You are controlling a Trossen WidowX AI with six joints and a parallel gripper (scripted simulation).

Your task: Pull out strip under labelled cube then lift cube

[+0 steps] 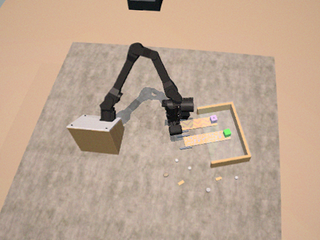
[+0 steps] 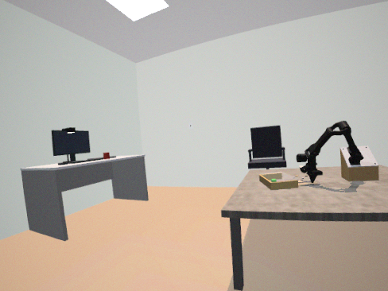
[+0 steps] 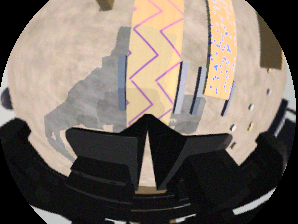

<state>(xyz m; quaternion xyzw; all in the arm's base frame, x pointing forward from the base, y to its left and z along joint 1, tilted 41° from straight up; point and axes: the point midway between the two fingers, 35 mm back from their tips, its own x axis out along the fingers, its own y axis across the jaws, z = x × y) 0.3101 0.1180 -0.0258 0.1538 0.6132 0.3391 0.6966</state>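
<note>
Now: the purple cube 20 cm ahead of my gripper tip, 6 cm to the left of it and 2 cm above it.
</note>
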